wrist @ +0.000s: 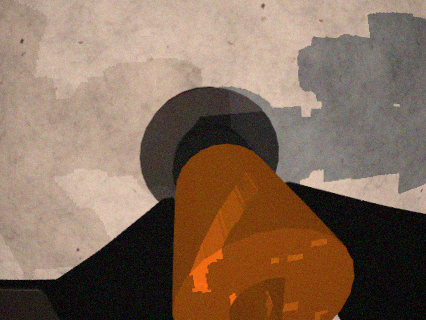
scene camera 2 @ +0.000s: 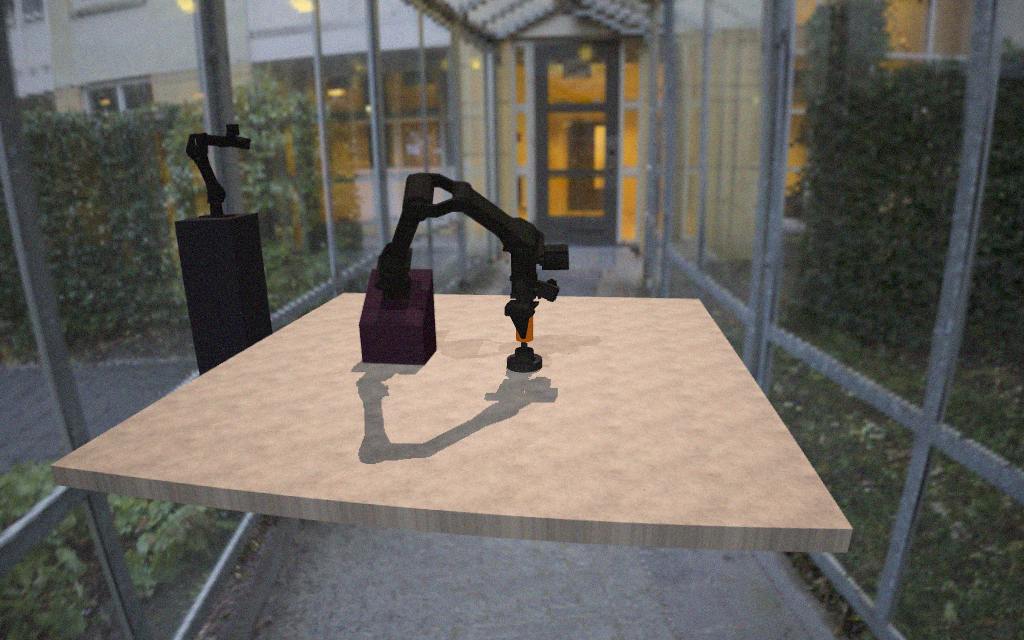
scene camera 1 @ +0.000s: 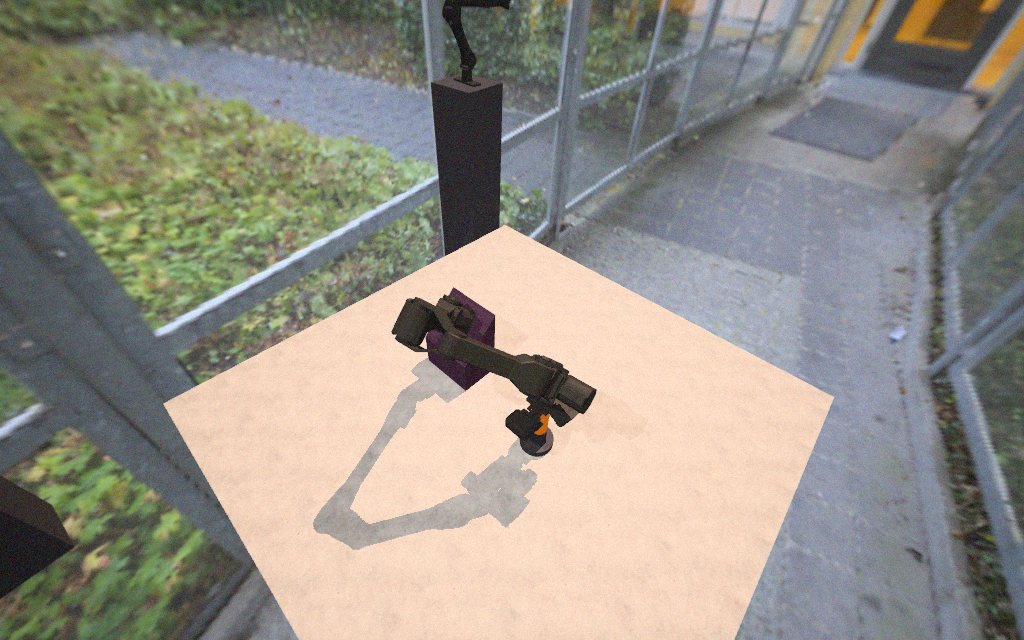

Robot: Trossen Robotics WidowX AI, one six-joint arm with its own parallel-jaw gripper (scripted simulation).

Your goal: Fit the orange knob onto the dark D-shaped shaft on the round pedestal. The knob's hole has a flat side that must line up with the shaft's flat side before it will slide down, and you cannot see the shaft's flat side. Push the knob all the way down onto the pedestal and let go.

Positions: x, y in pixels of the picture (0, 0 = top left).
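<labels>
My gripper: visible in scene camera 1 (539, 425), scene camera 2 (524, 335), the wrist view (228, 201).
</labels>
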